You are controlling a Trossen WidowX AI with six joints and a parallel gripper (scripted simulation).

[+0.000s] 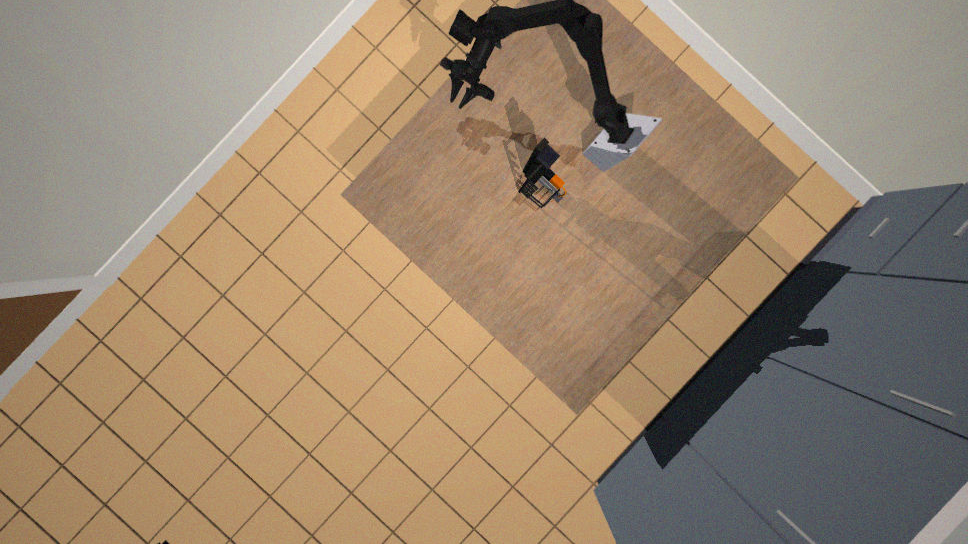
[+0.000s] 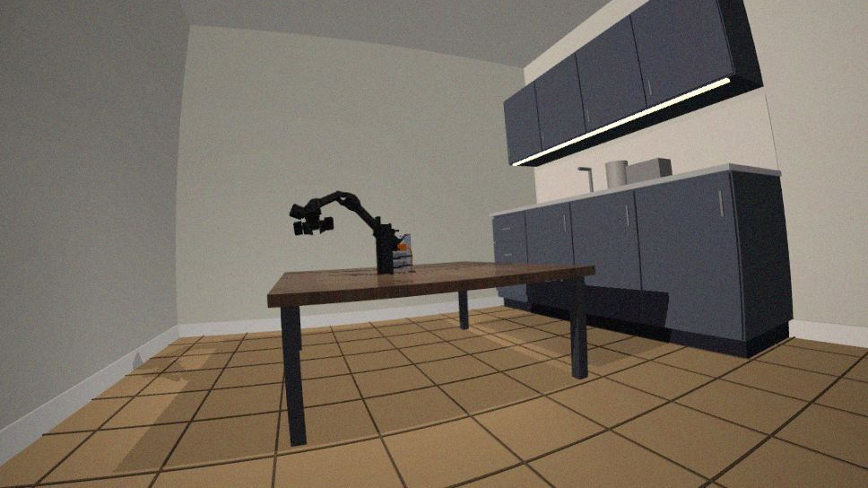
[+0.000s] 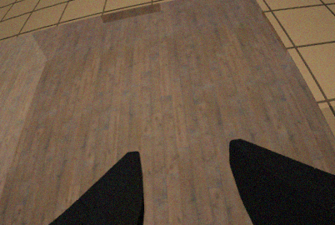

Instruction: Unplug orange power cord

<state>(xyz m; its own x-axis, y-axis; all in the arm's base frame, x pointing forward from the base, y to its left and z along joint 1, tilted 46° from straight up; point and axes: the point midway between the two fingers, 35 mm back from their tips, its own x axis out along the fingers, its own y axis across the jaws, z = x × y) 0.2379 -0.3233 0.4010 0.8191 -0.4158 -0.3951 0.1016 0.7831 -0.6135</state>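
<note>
The orange plug is 10 mm behind my gripper tip, 410 mm to the left of it and 70 mm below it.
</note>
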